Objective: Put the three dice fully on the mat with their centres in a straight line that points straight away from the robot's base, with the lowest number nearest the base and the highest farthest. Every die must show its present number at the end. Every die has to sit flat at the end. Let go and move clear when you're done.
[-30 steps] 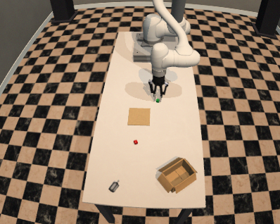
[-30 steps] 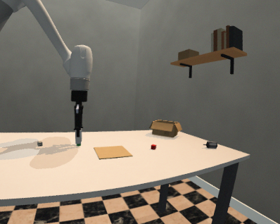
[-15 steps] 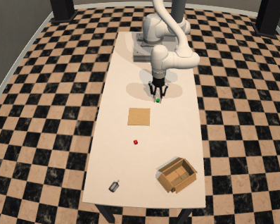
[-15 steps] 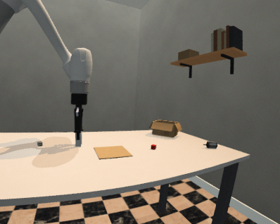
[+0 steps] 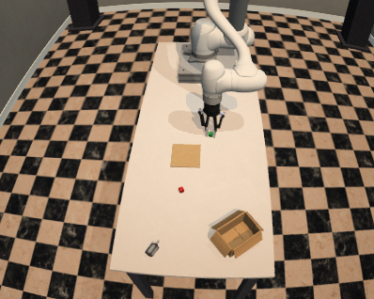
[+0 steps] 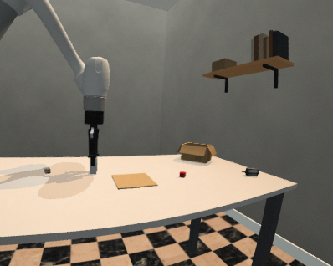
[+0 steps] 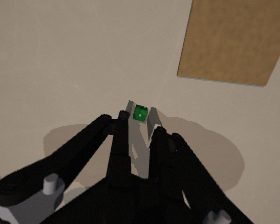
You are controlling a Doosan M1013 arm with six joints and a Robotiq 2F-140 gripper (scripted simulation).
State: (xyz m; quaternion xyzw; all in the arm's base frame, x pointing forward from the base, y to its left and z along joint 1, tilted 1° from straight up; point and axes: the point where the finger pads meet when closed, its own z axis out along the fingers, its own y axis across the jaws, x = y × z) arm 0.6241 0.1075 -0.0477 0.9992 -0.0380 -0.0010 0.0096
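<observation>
Now: the green die 20 mm below my hand. Round my hand: red die: 350 mm ahead, 90 mm to the right, 20 mm below; white die: 190 mm behind, 20 mm below; tan mat: 150 mm ahead, 110 mm to the right, 30 mm below.
</observation>
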